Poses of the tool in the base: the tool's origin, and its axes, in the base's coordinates. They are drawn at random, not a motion.
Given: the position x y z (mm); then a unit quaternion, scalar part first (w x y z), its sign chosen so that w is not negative.
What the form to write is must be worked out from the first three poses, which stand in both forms.
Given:
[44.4 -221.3 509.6 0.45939 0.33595 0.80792 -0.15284]
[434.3 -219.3 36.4 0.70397 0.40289 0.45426 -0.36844]
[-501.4 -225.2 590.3 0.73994 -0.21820 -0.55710 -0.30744]
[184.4 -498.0 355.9 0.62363 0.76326 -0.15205 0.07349]
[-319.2 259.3 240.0 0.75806 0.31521 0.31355 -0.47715]
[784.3 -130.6 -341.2 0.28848 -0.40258 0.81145 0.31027]
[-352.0 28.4 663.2 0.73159 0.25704 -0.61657 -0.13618]
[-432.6 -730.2 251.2 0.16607 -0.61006 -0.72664 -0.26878]
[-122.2 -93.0 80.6 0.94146 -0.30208 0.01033 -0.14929]
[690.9 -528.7 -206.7 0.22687 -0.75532 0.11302 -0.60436]
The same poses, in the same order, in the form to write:
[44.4 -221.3 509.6 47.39 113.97 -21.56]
[434.3 -219.3 36.4 51.34 57.89 -46.95]
[-501.4 -225.2 590.3 -27.43 -70.02 -38.64]
[184.4 -498.0 355.9 100.41 -20.00 9.67]
[-319.2 259.3 240.0 39.35 39.14 -59.56]
[784.3 -130.6 -341.2 -61.58 124.13 47.46]
[-352.0 28.4 663.2 32.41 -77.74 -17.17]
[-432.6 -730.2 251.2 -99.53 -118.55 -43.85]
[-122.2 -93.0 80.6 -35.31 1.21 -17.45]
[690.9 -528.7 -206.7 -119.26 17.84 -95.42]

